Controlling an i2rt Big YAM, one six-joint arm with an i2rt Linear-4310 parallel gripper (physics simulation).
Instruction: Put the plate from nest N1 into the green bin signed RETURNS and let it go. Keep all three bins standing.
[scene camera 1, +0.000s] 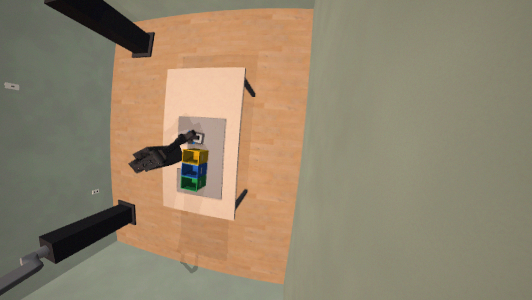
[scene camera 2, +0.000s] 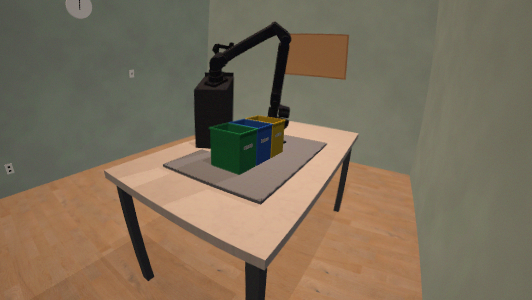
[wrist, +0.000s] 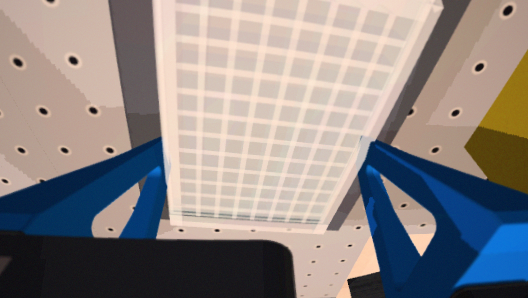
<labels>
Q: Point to a green bin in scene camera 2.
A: At 233, 147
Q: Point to the gripper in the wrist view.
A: At 263, 148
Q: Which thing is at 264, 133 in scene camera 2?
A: A blue bin.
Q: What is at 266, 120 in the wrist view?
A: A plate.
</labels>
